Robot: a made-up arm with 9 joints. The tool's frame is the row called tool.
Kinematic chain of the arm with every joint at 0, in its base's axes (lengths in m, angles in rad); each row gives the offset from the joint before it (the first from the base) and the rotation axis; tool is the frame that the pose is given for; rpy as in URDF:
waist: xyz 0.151 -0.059 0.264 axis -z
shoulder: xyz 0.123 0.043 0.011 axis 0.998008 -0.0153 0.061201
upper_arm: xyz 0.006 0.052 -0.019 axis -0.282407 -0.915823 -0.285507
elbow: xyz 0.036 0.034 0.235 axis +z
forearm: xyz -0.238 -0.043 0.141 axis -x
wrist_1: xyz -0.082 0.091 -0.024 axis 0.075 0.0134 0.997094
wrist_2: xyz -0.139 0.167 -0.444 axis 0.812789 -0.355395 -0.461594
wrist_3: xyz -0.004 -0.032 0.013 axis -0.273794 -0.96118 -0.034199
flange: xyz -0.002 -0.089 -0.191 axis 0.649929 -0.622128 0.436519
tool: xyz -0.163 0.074 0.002 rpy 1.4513 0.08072 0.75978
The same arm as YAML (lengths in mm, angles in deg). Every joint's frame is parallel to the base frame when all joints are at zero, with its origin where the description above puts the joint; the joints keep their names.
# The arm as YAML. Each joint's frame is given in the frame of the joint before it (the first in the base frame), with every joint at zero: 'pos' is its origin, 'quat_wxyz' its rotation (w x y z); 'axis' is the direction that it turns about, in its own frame. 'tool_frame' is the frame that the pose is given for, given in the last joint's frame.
length_unit: mm
angle_unit: deg
joints:
  - joint: waist
    pos: [151.0, -59.0, 264.0]
    quat_wxyz: [1.0, 0.0, 0.0, 0.0]
    axis: "-z"
  - joint: shoulder
    pos: [123.0, 43.0, 11.0]
    quat_wxyz: [1.0, 0.0, 0.0, 0.0]
    axis: [0.998008, -0.0153, 0.061201]
  - joint: upper_arm
    pos: [6.0, 52.0, -19.0]
    quat_wxyz: [1.0, 0.0, 0.0, 0.0]
    axis: [-0.282407, -0.915823, -0.285507]
  - joint: elbow
    pos: [36.0, 34.0, 235.0]
    quat_wxyz: [1.0, 0.0, 0.0, 0.0]
    axis: "+z"
  - joint: forearm
    pos: [-238.0, -43.0, 141.0]
    quat_wxyz: [1.0, 0.0, 0.0, 0.0]
    axis: "-x"
  - joint: wrist_1
    pos: [-82.0, 91.0, -24.0]
    quat_wxyz: [1.0, 0.0, 0.0, 0.0]
    axis: [0.075, 0.0134, 0.997094]
  - joint: wrist_2
    pos: [-139.0, 167.0, -444.0]
    quat_wxyz: [1.0, 0.0, 0.0, 0.0]
    axis: [0.812789, -0.355395, -0.461594]
  - joint: wrist_3
    pos: [-4.0, -32.0, 13.0]
    quat_wxyz: [1.0, 0.0, 0.0, 0.0]
    axis: [-0.273794, -0.96118, -0.034199]
  - joint: flange
    pos: [-2.0, -89.0, -191.0]
    quat_wxyz: [1.0, 0.0, 0.0, 0.0]
    axis: [0.649929, -0.622128, 0.436519]
tool_frame:
  pos: [-163.0, 74.0, 2.0]
  quat_wxyz: [0.704098, 0.604615, 0.273915, 0.252304]

